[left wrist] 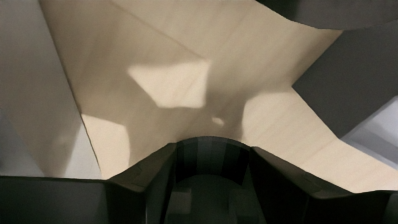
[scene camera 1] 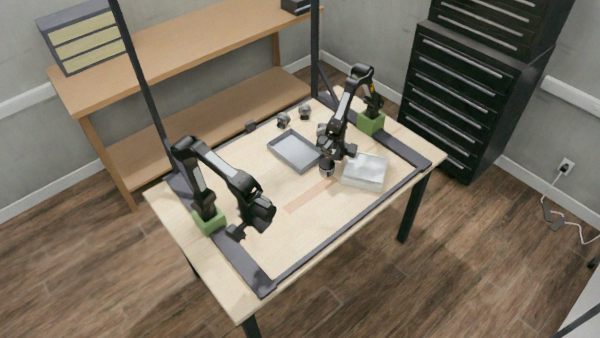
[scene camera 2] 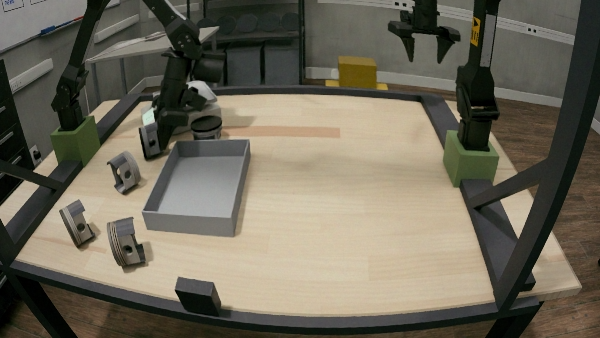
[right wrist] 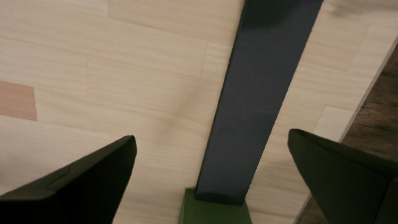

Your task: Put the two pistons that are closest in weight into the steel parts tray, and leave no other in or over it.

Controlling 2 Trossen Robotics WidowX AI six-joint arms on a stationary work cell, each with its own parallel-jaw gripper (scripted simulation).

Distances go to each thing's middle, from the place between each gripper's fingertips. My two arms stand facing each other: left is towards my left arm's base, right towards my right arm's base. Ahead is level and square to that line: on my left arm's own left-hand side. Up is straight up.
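Counting from my left hand, the grey pan (scene camera 1: 366,167) is 170 mm ahead and 20 mm to the left. The white scale (scene camera 1: 345,180) is 10 mm below that same left hand, 160 mm ahead of it and 30 mm to the left of it, and the steel parts tray (scene camera 2: 199,178) is 40 mm below my left hand, 130 mm to the right of it and 140 mm behind it.
From my right hand, the steel parts tray is 190 mm below, 450 mm to the left and 340 mm behind. The grey pan is 140 mm below my right hand, 600 mm to the left of it and 30 mm behind it, while the white scale is 160 mm below that hand, 610 mm to the left of it and 30 mm behind it.
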